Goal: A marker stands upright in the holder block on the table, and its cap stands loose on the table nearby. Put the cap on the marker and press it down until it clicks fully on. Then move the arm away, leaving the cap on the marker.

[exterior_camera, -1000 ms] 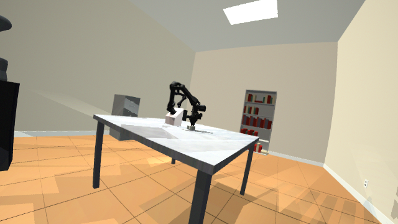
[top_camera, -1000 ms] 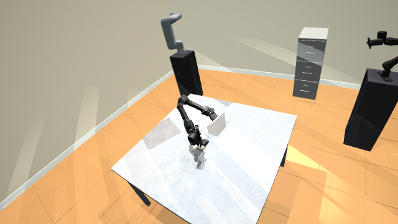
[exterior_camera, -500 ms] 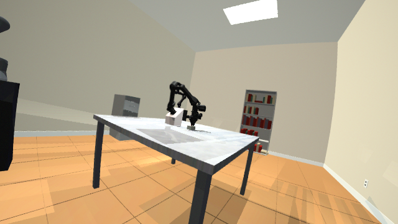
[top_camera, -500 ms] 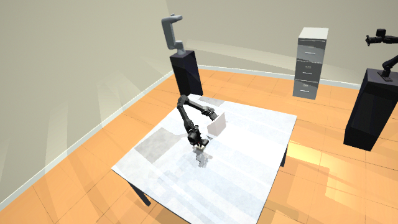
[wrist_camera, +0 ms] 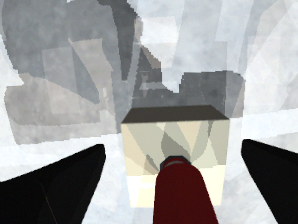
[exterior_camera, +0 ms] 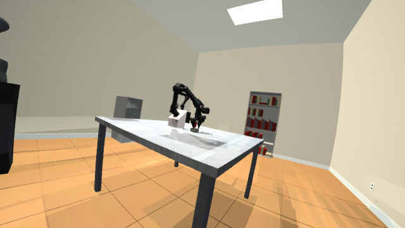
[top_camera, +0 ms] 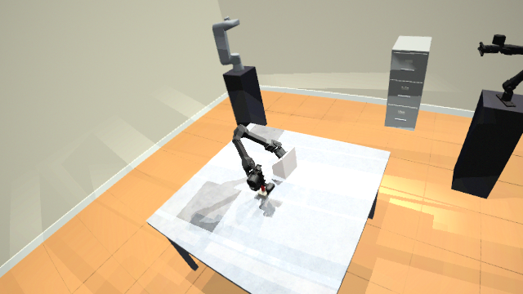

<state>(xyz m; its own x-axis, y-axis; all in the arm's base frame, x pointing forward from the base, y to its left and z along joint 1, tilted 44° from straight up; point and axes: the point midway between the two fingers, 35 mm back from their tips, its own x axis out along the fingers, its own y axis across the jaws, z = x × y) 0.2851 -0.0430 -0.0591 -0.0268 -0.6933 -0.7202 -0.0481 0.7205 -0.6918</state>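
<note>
Now: gripper tip 10 mm past the red marker cap and 40 mm below it. The rest, counted from my gripper tip: holder block (10 mm behind, 20 mm below).
</note>
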